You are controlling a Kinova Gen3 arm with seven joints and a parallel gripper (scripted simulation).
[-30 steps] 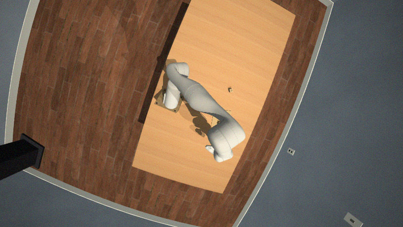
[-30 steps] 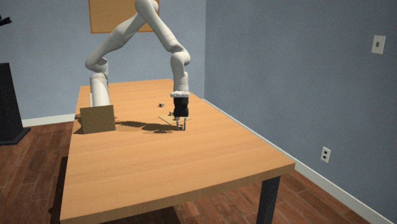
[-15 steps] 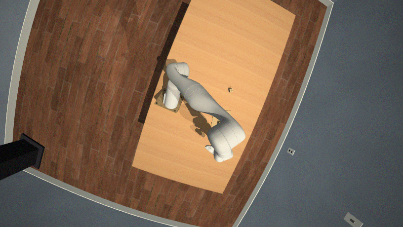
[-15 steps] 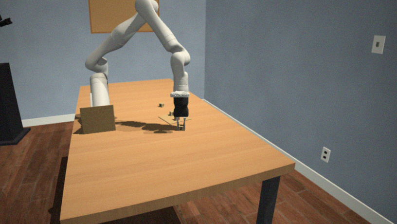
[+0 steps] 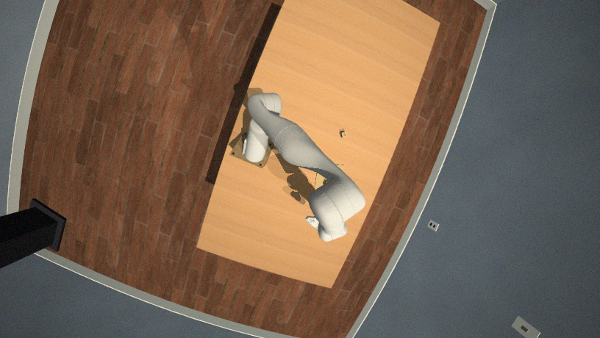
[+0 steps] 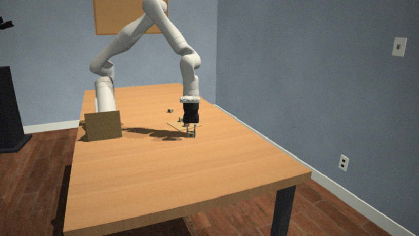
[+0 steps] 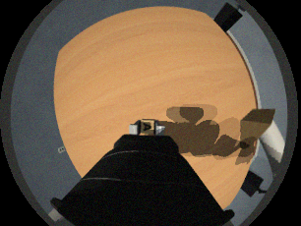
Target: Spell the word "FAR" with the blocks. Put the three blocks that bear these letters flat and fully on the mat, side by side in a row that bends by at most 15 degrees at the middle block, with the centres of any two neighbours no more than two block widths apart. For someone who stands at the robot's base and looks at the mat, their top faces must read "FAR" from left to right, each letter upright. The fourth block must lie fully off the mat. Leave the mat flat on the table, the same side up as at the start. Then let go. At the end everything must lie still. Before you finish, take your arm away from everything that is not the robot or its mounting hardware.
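The tan mat is 17 cm to the left of my hand, 2 cm below it and 1 cm behind it.
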